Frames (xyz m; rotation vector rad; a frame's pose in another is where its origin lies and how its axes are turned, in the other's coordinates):
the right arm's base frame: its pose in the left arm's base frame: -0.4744 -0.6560 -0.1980 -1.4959 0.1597 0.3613
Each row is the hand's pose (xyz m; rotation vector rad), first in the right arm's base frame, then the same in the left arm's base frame.
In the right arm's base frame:
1: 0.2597 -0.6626 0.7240 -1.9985 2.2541 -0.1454
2: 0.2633 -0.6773 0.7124 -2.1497 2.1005 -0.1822
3: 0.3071 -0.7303 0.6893 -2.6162 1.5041 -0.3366
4: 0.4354 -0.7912 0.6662 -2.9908 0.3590 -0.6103
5: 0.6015 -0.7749 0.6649 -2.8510 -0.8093 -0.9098
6: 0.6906 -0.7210 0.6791 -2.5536 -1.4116 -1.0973
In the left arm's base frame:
1: -0.0969 0.0736 0.3985 1.5857 -0.9844 1.1890
2: -0.0873 0.0621 0.4103 1.6423 -0.8452 1.1038
3: -0.0260 0.0434 0.4443 1.7427 -0.3357 0.8074
4: 0.1170 0.0359 0.4584 1.7374 0.4777 0.3353
5: 0.2673 0.0578 0.3892 1.5462 1.2683 -0.0858
6: 0.3312 0.0858 0.3106 1.3465 1.7136 -0.2841

